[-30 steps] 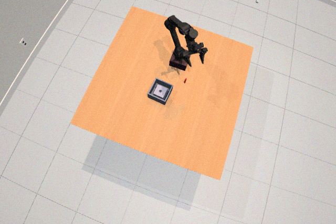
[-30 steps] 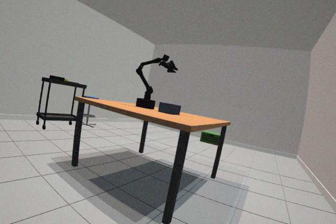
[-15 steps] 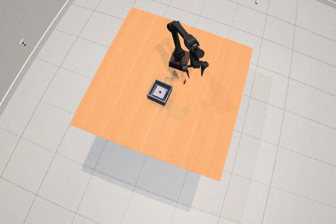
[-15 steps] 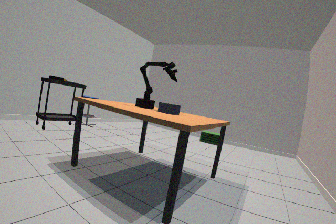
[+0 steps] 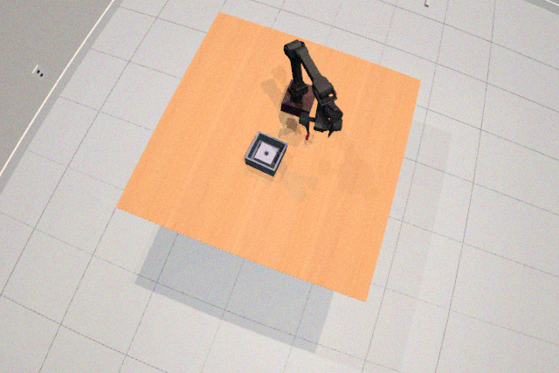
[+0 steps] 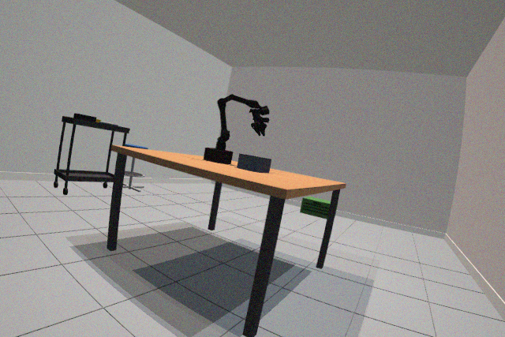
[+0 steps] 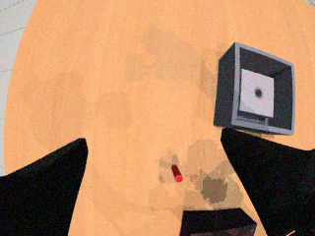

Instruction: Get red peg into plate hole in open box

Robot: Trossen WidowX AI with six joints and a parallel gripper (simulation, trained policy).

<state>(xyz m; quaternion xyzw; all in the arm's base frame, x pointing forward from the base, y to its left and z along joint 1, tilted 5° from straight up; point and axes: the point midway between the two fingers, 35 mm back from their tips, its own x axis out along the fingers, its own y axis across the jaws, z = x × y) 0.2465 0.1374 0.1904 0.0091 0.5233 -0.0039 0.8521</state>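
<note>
My gripper tip is 220 mm above the red peg, 80 mm past it and 30 mm to the left of it. Round my gripper tip: dark box: 230 mm below, 220 mm to the right, 60 mm ahead; then plate: 220 mm to the right, 210 mm below, 60 mm ahead.
</note>
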